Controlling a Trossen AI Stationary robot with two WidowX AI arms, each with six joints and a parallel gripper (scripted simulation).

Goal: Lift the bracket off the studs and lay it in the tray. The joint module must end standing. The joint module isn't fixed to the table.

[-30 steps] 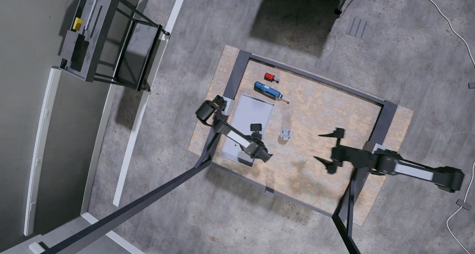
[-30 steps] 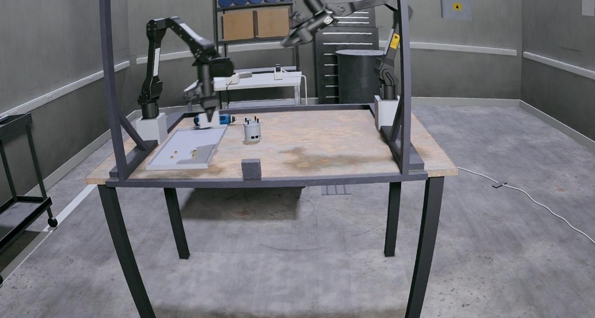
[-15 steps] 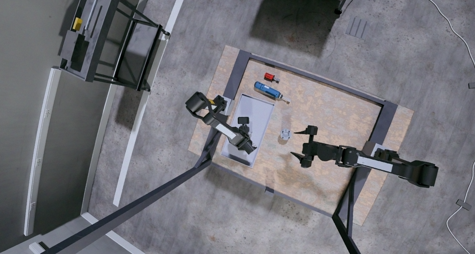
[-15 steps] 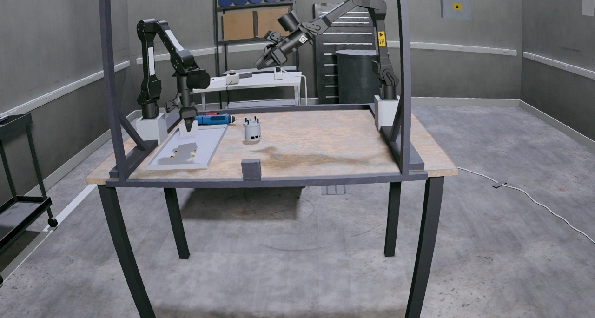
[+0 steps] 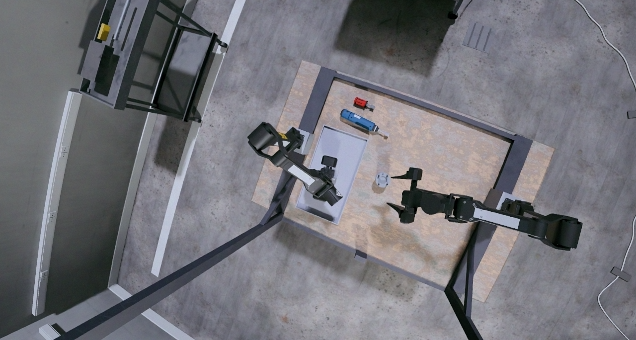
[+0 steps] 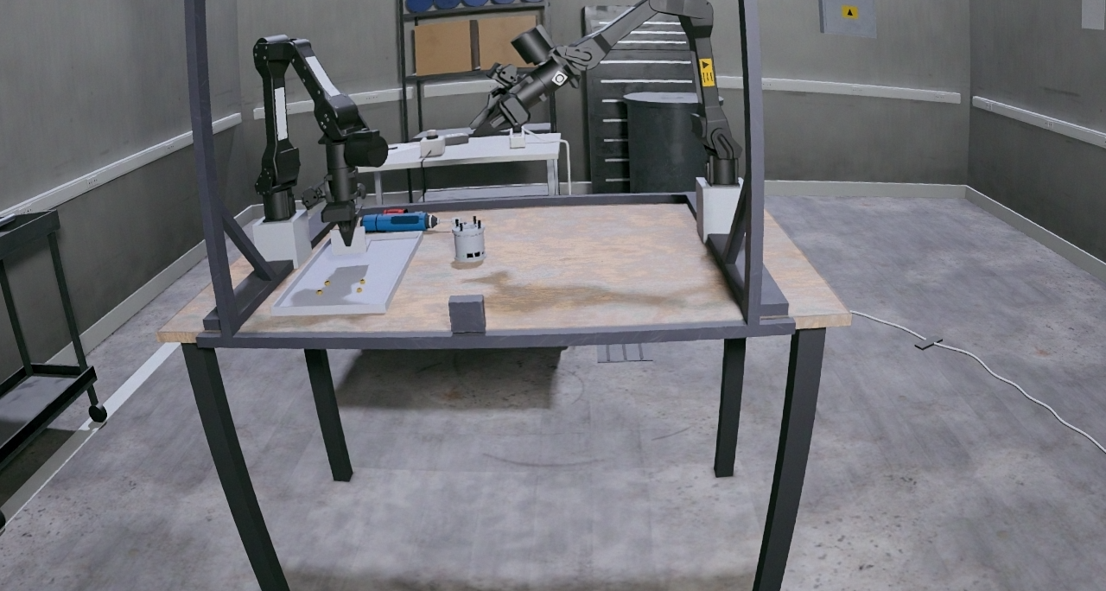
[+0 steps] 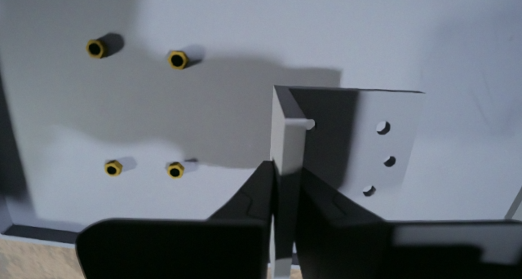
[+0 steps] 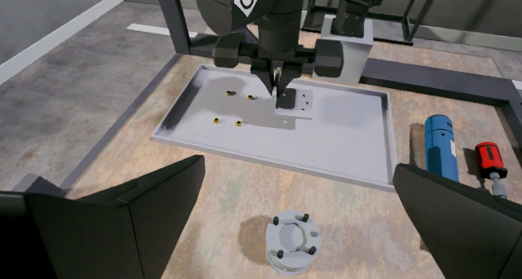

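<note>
The grey tray is 1 cm ahead of my left hand and 9 cm below it. The rest, counted from my left hand: grey l-shaped bracket: 3 cm ahead, 4 cm below; red tool: 36 cm ahead, 5 cm to the right, 8 cm below; joint module: 6 cm ahead, 23 cm to the right, 6 cm below.
</note>
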